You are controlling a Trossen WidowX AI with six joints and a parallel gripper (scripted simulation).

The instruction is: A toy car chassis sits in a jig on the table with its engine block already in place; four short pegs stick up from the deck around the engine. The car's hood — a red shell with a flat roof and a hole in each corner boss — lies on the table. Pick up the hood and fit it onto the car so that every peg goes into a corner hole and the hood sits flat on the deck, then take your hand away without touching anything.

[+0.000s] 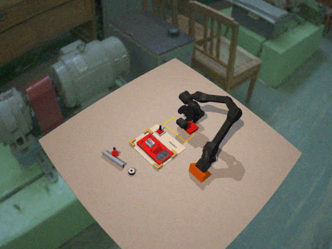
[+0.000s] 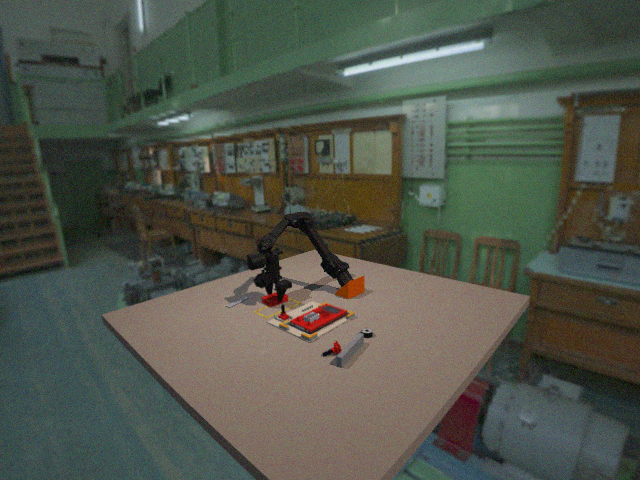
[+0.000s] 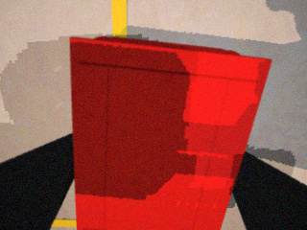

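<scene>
Right now the grey engine block is 280 mm to the left of my gripper tip, 70 mm ahead of it and 10 mm above it. Also, from my gripper tip: red hood (10 mm above); then beige jig (260 mm to the left, 50 mm ahead); then small round wheel (480 mm to the left, 10 mm ahead).
</scene>
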